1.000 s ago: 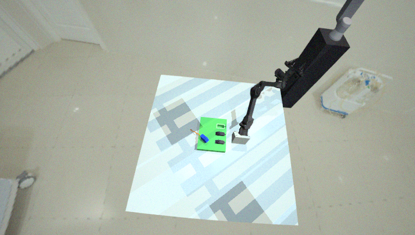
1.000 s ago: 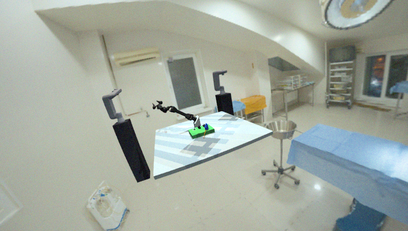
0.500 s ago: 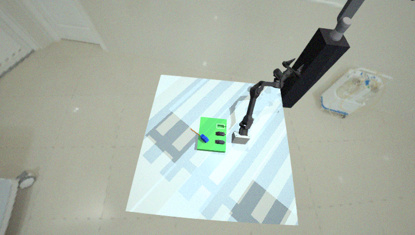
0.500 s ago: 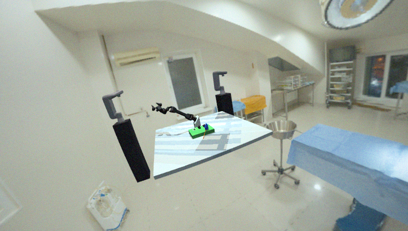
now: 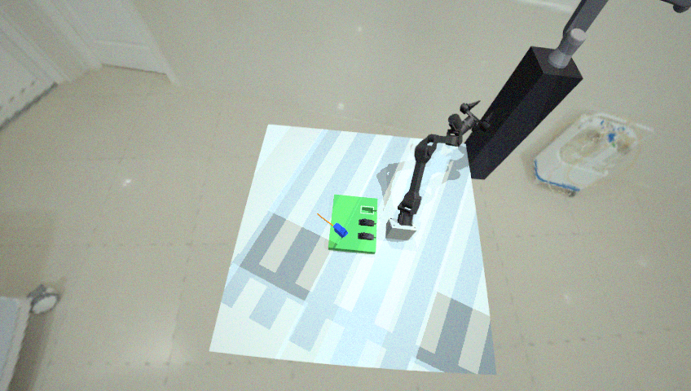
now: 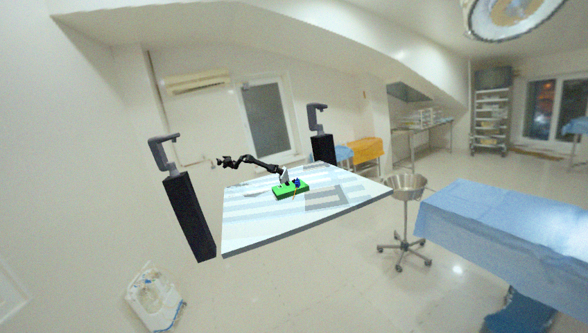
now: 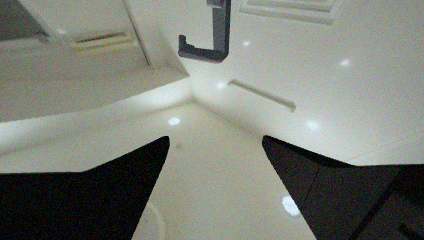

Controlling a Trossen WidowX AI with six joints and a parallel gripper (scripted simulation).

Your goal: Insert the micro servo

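Right now the green deck is 700 mm ahead of my gripper tip, 560 mm to the left of it and 360 mm below it.
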